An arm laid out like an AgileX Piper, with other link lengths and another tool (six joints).
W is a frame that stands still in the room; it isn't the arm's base.
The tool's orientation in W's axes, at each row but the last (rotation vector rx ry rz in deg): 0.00 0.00 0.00; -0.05 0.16 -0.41; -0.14 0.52 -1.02; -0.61 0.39 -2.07; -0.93 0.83 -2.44; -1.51 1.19 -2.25; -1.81 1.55 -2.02; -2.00 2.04 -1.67; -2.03 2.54 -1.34
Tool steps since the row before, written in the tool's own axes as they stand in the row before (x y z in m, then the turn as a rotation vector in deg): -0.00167 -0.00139 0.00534 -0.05 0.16 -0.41; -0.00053 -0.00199 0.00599 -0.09 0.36 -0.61; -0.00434 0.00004 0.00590 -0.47 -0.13 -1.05; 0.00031 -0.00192 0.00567 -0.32 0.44 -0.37; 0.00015 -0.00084 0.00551 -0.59 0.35 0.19; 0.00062 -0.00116 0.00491 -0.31 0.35 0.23; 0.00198 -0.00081 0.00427 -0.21 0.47 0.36; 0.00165 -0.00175 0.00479 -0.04 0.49 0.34; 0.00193 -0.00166 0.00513 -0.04 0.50 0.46
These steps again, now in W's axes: -0.00167 -0.00139 0.00534 -0.05 0.16 -0.41; -0.00053 -0.00198 0.00599 -0.09 0.36 -0.61; -0.00428 0.00013 0.00594 -0.48 -0.12 -1.05; 0.00028 -0.00187 0.00569 -0.31 0.45 -0.37; 0.00020 -0.00076 0.00552 -0.57 0.38 0.19; 0.00068 -0.00106 0.00493 -0.29 0.37 0.23; 0.00207 -0.00075 0.00424 -0.18 0.49 0.35; 0.00177 -0.00163 0.00479 -0.01 0.50 0.32; 0.00212 -0.00153 0.00510 -0.01 0.52 0.44
